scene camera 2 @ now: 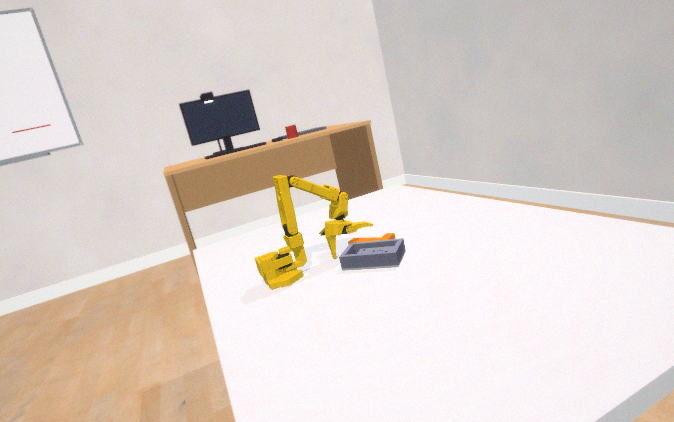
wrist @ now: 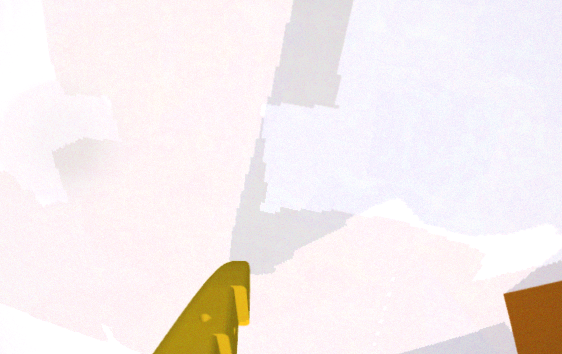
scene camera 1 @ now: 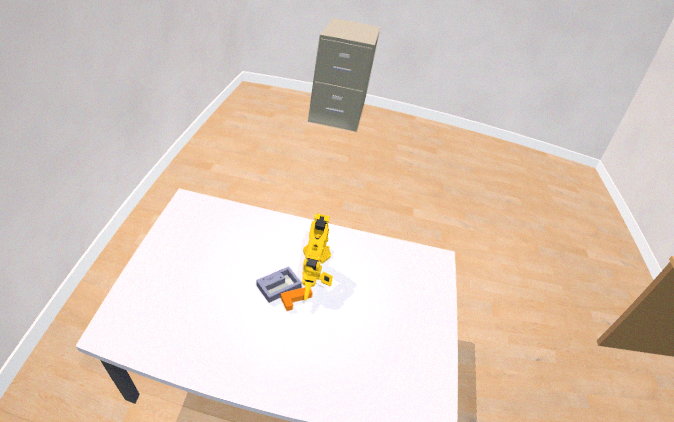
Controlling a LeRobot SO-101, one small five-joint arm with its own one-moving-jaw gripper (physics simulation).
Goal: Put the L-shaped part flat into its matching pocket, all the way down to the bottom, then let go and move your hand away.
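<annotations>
Grey pocket block (scene camera 2: 388, 253), (scene camera 1: 260, 278): same spot.
</annotations>
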